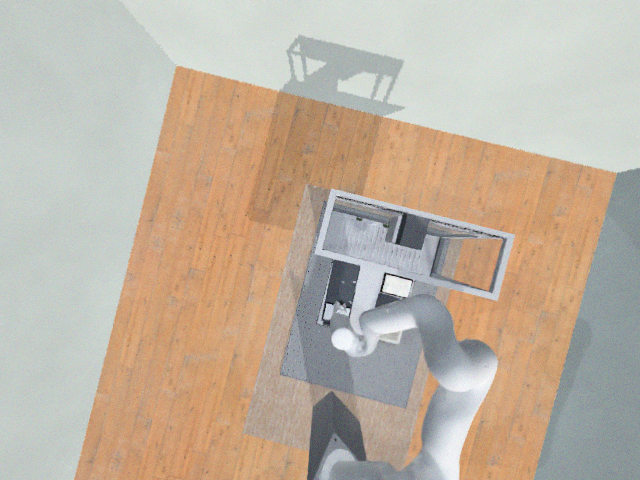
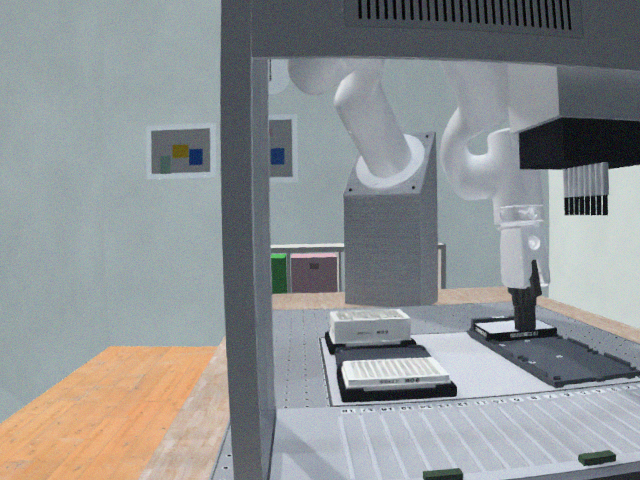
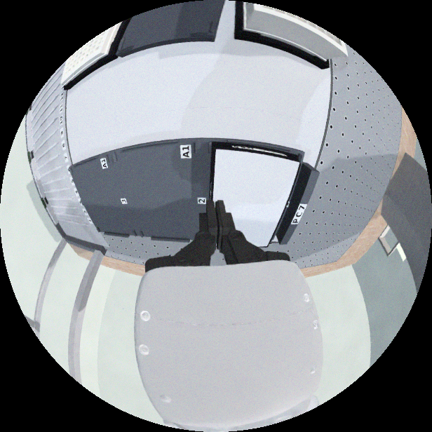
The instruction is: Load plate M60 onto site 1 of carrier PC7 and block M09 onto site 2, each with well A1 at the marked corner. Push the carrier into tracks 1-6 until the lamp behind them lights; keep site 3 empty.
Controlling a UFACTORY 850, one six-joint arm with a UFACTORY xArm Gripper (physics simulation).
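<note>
Carrier PC7 (image 1: pixel 341 273) (image 2: pixel 578 361) (image 3: pixel 145 185) lies on the deck, short of the numbered tracks. A white-topped plate with black edges (image 1: pixel 329 311) (image 2: pixel 496 328) (image 3: pixel 250 195) sits at its PC7-labelled end, on site 1; its label is too small to read surely. Sites 2 and 3 are bare. My gripper (image 2: pixel 525 329) (image 3: pixel 213 211) is shut and empty, its tips low by the plate's edge facing site 2. A tall white block (image 2: pixel 369 328) (image 3: pixel 295 30) and a lower ribbed one (image 1: pixel 397 285) (image 2: pixel 395 370) (image 3: pixel 92 52) stand apart; I cannot tell which is M09.
The two blocks stand on a dark holder (image 2: pixel 382 352) (image 3: pixel 170 22) across the deck. A grey frame (image 1: pixel 325 222) (image 2: pixel 245 258) stands over the tracks (image 2: pixel 439 428). A pipetting head (image 2: pixel 585 188) hangs inside it. Two dark green lamps (image 2: pixel 597 457) (image 2: pixel 442 473) sit behind the tracks.
</note>
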